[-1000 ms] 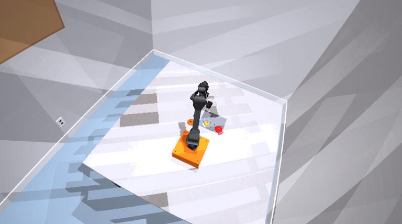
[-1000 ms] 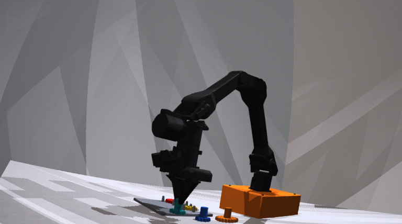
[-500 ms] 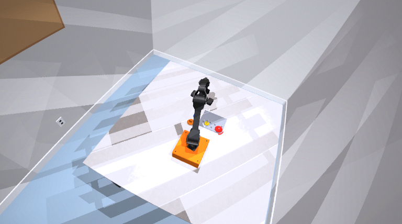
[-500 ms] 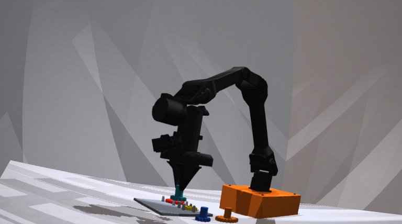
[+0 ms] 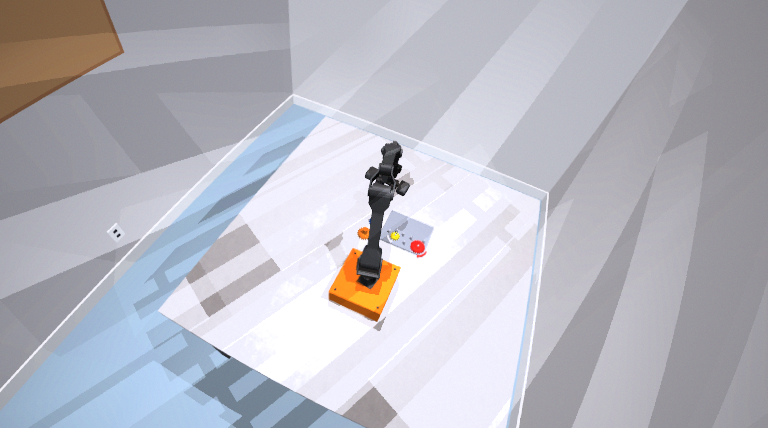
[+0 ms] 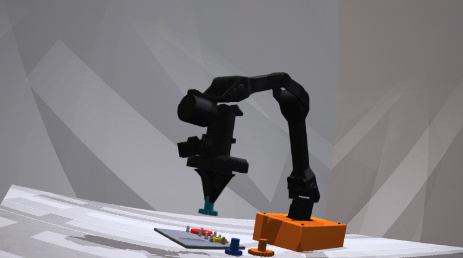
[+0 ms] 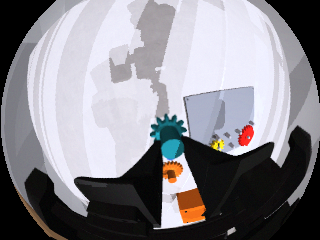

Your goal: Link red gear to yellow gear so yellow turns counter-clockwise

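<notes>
Now: gripper tip 7 cm past the red gear, 24 cm to the left of it and 11 cm above it. From my gripper tip the other things lie so: blue gear: 8 cm behind, 1 cm to the right, 11 cm below; then orange gear: 16 cm behind, 2 cm to the right, 11 cm below; then teal gear: 1 cm below.
</notes>
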